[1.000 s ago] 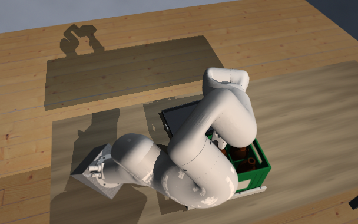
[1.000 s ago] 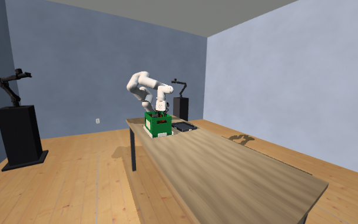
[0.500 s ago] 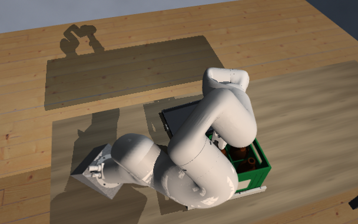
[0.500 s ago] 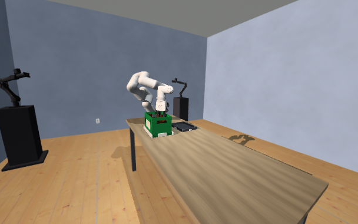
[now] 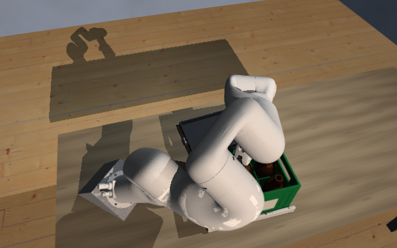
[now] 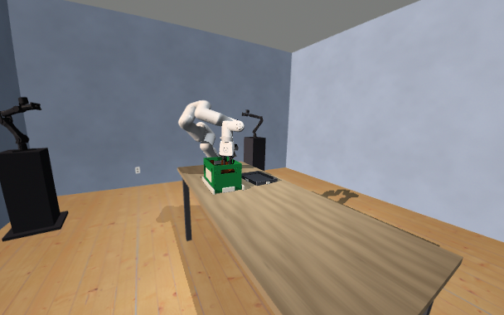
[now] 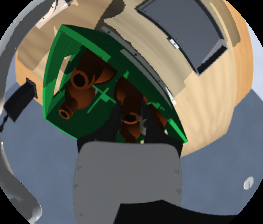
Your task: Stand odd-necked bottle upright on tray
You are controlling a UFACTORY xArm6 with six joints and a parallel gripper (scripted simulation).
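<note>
My hand is 10 mm past the green crate, 40 mm to the left of it and 70 mm above it. Round my hand: dark tray 20 mm ahead, 250 mm to the left, 150 mm below.
</note>
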